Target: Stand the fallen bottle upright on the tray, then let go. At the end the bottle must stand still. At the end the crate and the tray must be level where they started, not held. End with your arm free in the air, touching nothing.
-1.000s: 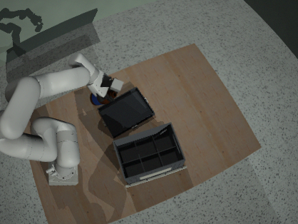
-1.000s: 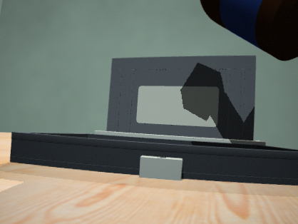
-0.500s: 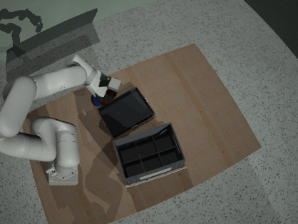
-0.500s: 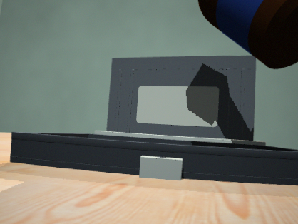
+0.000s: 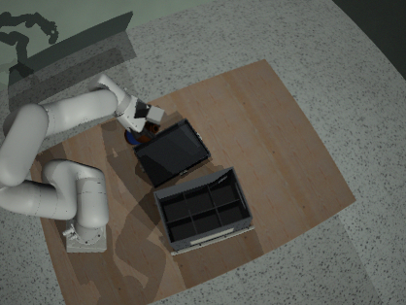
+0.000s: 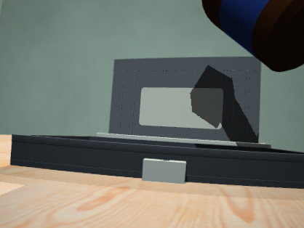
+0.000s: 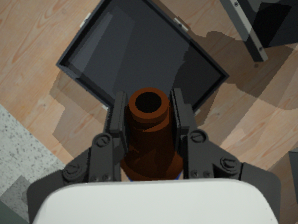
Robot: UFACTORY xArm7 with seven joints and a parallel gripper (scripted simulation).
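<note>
Right now the bottle is 4 cm below my hand, 3 cm to the left of it and 2 cm behind it. From my hand the other things lie so: dark crate: 31 cm to the right, 12 cm below, 3 cm behind; then tray: 19 cm below, 3 cm ahead, 2 cm to the right.
</note>
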